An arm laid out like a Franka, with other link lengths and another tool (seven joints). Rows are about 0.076 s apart.
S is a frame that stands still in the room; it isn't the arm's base.
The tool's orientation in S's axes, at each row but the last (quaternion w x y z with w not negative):
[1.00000, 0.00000, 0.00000, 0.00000]
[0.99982, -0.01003, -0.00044, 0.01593]
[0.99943, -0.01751, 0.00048, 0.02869]
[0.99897, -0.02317, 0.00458, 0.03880]
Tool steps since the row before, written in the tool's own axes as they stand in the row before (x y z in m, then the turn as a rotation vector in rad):
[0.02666, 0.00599, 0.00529, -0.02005, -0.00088, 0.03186]
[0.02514, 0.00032, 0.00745, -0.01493, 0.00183, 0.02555]
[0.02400, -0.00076, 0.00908, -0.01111, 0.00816, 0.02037]
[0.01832, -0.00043, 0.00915, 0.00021, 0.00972, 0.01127]
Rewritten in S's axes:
[0.02666, 0.00599, 0.00529, -0.02005, -0.00088, 0.03186]
[0.02511, 0.00127, 0.00746, -0.01501, 0.00187, 0.02550]
[0.02400, 0.00094, 0.00905, -0.01156, 0.00822, 0.02009]
[0.01836, 0.00141, 0.00896, -0.00046, 0.01022, 0.01081]

